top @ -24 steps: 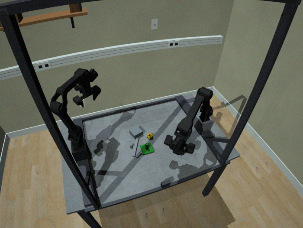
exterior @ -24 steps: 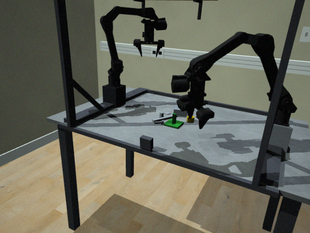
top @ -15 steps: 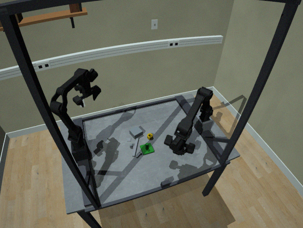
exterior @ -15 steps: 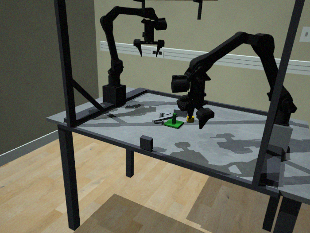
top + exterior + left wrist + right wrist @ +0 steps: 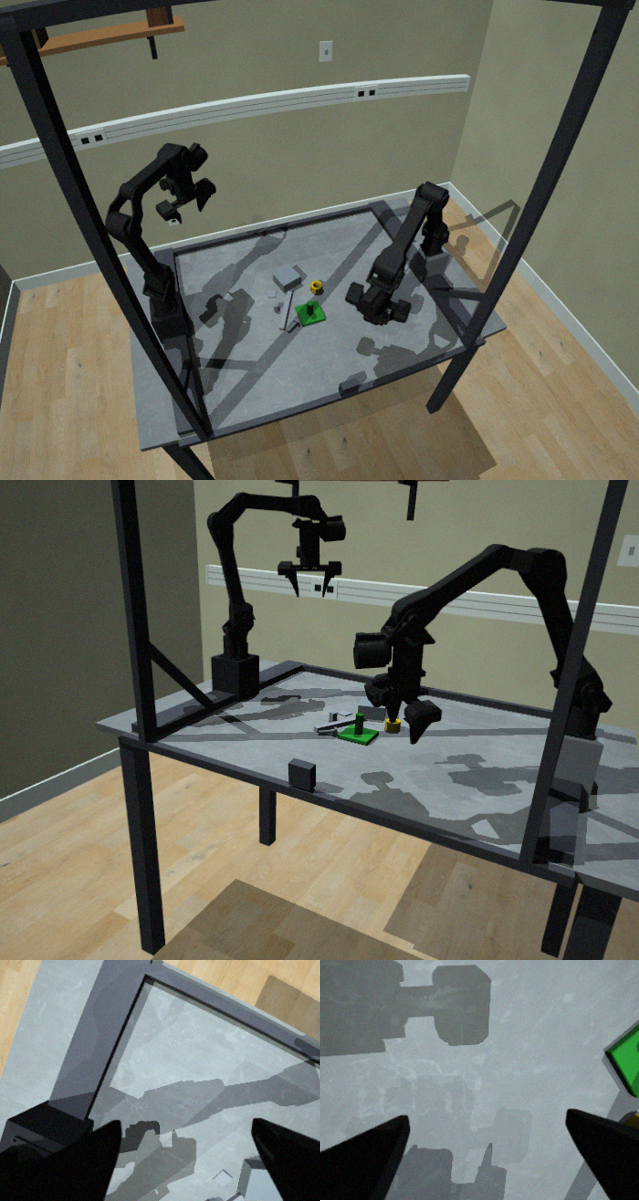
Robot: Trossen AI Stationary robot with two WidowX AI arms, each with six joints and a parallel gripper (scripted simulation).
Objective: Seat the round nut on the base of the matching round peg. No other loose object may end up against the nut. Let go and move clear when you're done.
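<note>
The thin grey bar lies 230 mm behind my left hand, 240 mm to the right of it and 310 mm below it. Round my left hand: grey block: 100 mm behind, 280 mm to the right, 300 mm below.
</note>
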